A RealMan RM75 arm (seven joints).
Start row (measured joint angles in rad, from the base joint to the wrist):
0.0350 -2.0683 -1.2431 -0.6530 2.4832 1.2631 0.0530
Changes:
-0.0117 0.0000 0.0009 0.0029 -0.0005 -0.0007 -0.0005
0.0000 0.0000 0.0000 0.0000 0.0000 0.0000 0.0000
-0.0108 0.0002 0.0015 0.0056 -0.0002 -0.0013 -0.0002
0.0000 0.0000 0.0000 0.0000 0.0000 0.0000 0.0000
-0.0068 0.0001 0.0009 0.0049 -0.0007 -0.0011 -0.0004
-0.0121 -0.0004 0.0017 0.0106 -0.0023 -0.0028 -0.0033
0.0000 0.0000 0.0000 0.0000 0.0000 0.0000 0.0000
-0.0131 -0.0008 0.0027 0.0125 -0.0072 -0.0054 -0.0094
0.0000 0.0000 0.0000 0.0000 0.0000 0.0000 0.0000
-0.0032 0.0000 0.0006 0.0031 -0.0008 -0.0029 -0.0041
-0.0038 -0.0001 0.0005 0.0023 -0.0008 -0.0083 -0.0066
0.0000 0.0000 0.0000 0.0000 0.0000 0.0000 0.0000
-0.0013 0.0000 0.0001 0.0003 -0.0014 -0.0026 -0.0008
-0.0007 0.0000 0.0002 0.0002 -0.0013 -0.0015 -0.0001
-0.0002 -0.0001 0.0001 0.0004 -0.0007 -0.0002 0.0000
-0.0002 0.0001 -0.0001 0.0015 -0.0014 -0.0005 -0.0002
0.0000 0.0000 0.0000 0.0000 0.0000 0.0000 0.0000
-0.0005 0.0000 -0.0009 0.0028 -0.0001 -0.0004 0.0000
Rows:
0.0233 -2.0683 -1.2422 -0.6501 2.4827 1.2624 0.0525
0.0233 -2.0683 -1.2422 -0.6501 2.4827 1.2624 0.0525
0.0125 -2.0681 -1.2407 -0.6445 2.4825 1.2611 0.0523
0.0125 -2.0681 -1.2407 -0.6445 2.4825 1.2611 0.0523
0.0057 -2.0680 -1.2398 -0.6396 2.4818 1.2600 0.0519
-0.0064 -2.0684 -1.2381 -0.6290 2.4795 1.2572 0.0486
-0.0064 -2.0684 -1.2381 -0.6290 2.4795 1.2572 0.0486
-0.0195 -2.0692 -1.2354 -0.6165 2.4723 1.2518 0.0392
-0.0195 -2.0692 -1.2354 -0.6165 2.4723 1.2518 0.0392
-0.0227 -2.0692 -1.2348 -0.6134 2.4715 1.2489 0.0351
-0.0265 -2.0693 -1.2343 -0.6111 2.4707 1.2406 0.0285
-0.0265 -2.0693 -1.2343 -0.6111 2.4707 1.2406 0.0285
-0.0278 -2.0693 -1.2342 -0.6108 2.4693 1.2380 0.0277
-0.0285 -2.0693 -1.2340 -0.6106 2.4680 1.2365 0.0276
-0.0287 -2.0694 -1.2339 -0.6102 2.4673 1.2363 0.0276
-0.0289 -2.0693 -1.2340 -0.6087 2.4659 1.2358 0.0274
-0.0289 -2.0693 -1.2340 -0.6087 2.4659 1.2358 0.0274
-0.0294 -2.0693 -1.2349 -0.6059 2.4658 1.2354 0.0274

